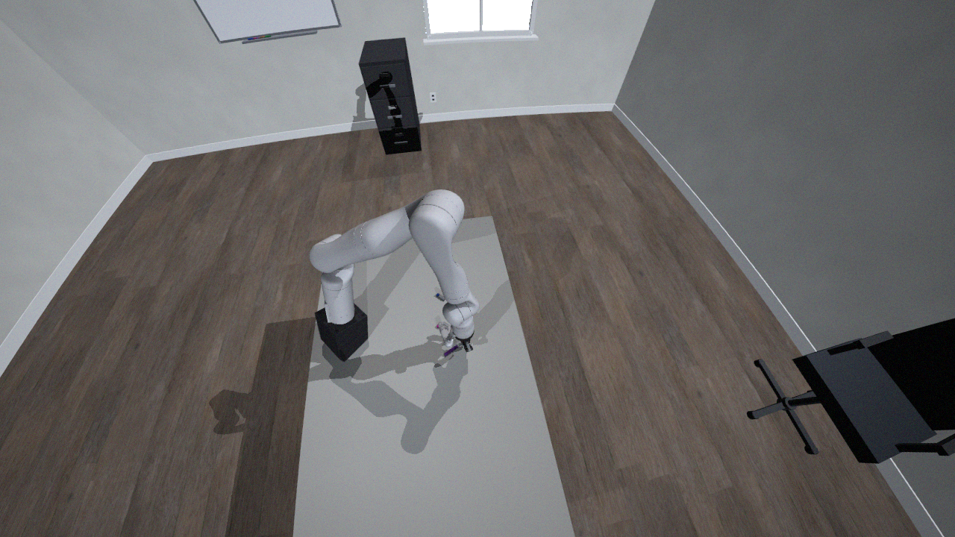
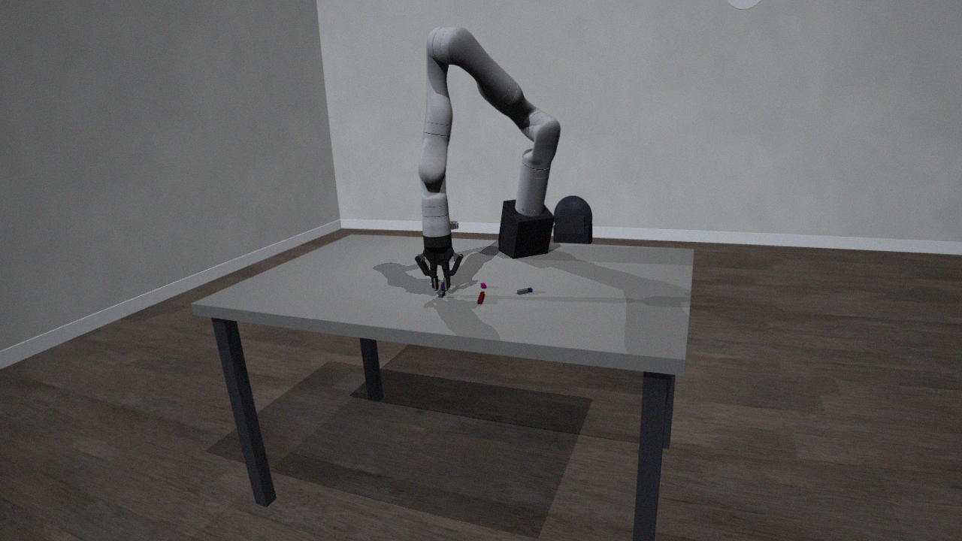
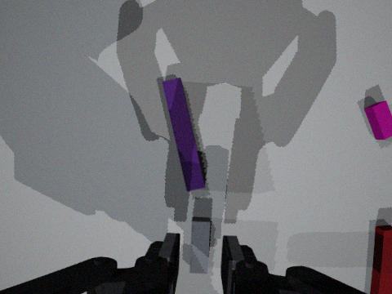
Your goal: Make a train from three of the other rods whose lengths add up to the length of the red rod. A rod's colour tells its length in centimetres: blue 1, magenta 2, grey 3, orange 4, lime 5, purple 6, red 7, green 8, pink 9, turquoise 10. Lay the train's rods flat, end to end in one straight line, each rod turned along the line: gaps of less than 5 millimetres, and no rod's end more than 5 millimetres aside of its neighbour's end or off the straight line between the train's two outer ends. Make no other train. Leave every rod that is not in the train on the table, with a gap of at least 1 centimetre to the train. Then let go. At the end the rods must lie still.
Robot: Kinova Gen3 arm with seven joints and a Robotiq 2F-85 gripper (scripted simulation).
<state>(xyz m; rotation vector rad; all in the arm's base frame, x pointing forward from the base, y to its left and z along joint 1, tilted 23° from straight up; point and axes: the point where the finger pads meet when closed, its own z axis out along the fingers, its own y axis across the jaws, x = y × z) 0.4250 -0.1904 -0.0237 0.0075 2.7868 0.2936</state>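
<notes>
Now: hand 3 cm above the grey rod. The rest, counted from my hand: purple rod: 6 cm behind, 3 cm below, 1 cm to the right; red rod: 12 cm to the left, 3 cm below, 2 cm ahead; magenta rod: 10 cm to the left, 8 cm behind, 3 cm below.
</notes>
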